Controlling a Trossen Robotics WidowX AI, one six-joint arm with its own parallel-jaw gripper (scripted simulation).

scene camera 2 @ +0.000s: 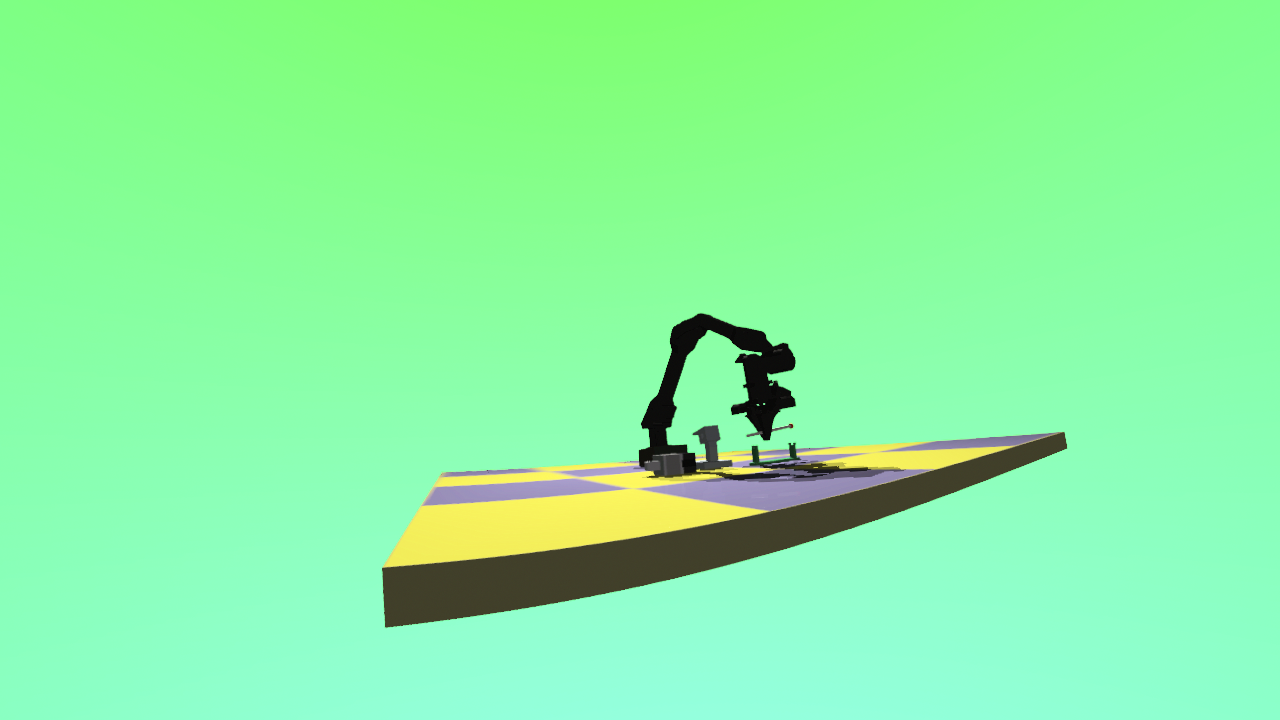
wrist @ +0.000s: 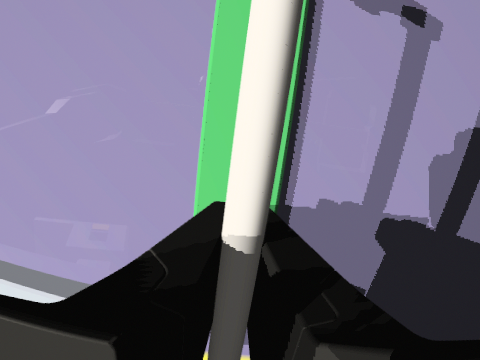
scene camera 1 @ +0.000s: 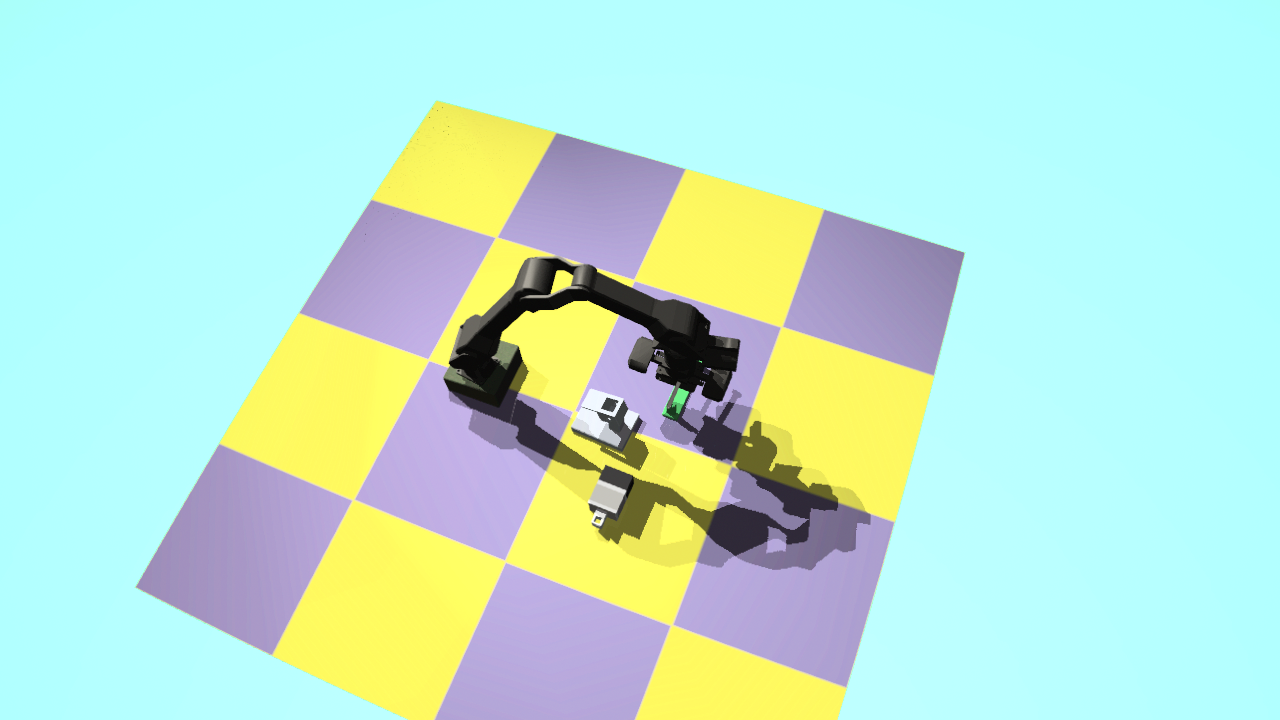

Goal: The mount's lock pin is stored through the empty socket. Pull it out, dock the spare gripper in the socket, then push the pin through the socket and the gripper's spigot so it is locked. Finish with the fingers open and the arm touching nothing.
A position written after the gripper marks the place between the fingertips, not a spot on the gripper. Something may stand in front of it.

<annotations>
The gripper (scene camera 1: 679,384) holds a lock pin (wrist: 271,44).
</annotations>
